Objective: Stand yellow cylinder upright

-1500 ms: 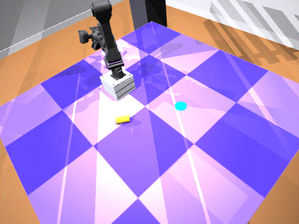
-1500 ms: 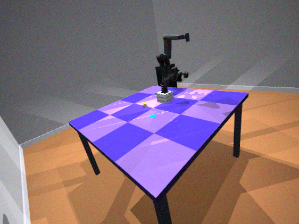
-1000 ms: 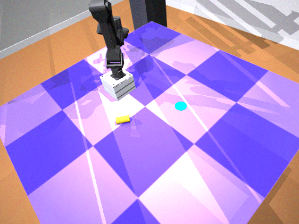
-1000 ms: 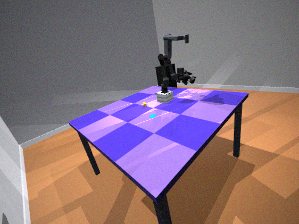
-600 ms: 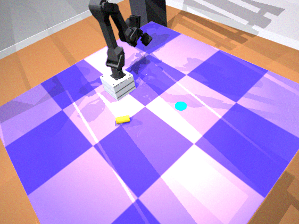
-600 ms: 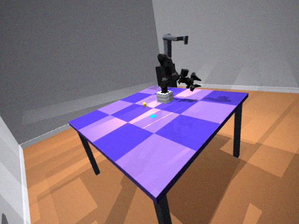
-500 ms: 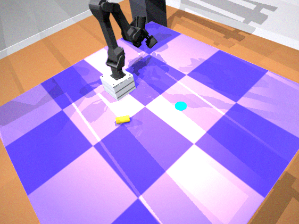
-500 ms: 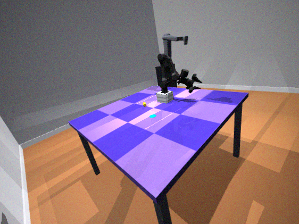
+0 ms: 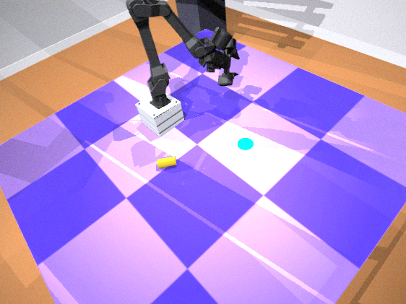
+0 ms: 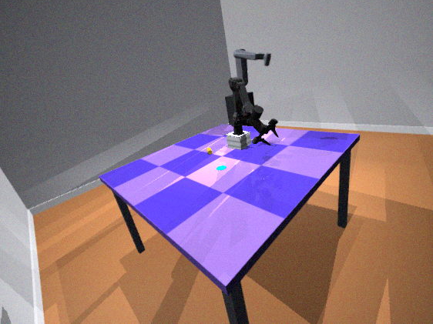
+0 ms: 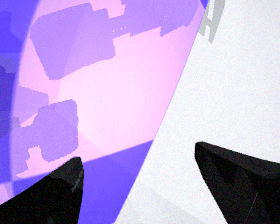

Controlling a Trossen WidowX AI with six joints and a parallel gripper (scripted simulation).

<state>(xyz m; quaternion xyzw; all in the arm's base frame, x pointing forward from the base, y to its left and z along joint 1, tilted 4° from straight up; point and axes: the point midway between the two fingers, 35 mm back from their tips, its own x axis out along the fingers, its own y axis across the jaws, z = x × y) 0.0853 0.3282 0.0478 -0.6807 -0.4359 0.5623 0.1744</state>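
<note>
My gripper tip is 49 cm to the left of the yellow cylinder, 11 cm short of it and 10 cm above it. From my gripper tip the other things lie so: cyan circle: 25 cm ahead, 23 cm to the right, 11 cm below.
</note>
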